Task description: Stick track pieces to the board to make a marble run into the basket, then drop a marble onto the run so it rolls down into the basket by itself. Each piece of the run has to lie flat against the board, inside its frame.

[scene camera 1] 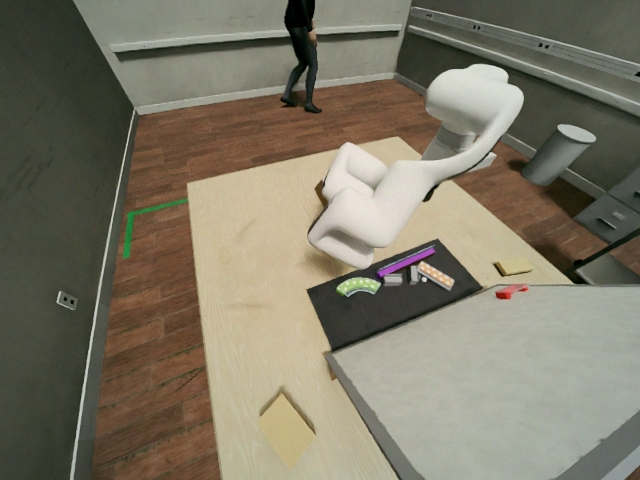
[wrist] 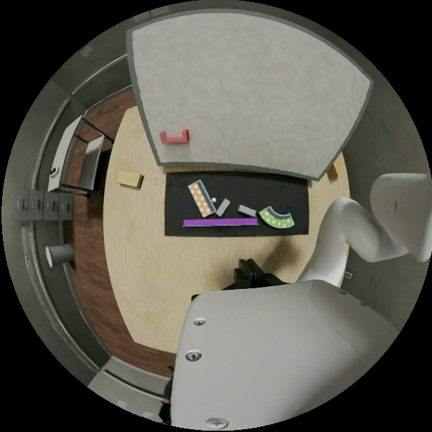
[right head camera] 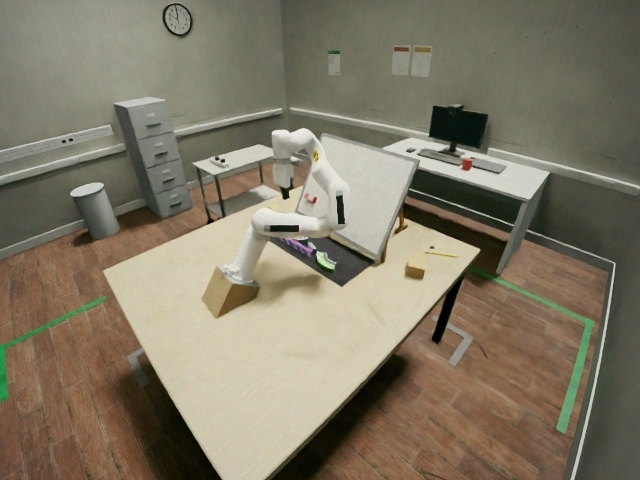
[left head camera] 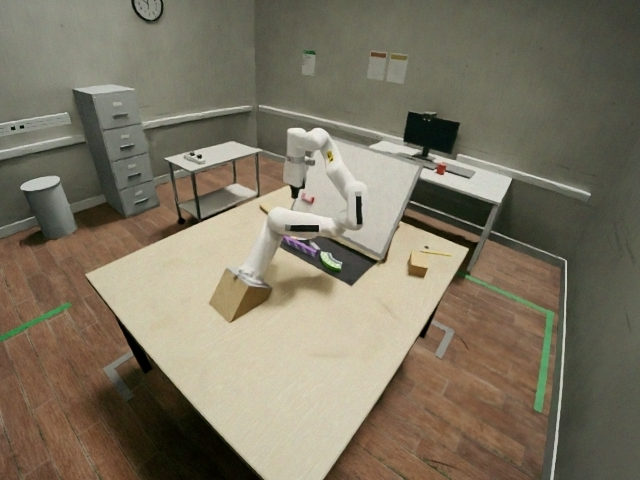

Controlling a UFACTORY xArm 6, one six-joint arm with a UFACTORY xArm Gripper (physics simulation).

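The white board leans on a stand. The red basket sits at its lower left in the wrist view. On the black mat lie a purple straight piece, an orange dotted piece, a green curved piece, two small grey pieces and a white marble. My gripper is shut and empty, above the table before the mat.
A wooden block and a pencil are on the table near the board's right side. Another yellowish block lies beyond the basket end of the mat. A person stands beyond the table.
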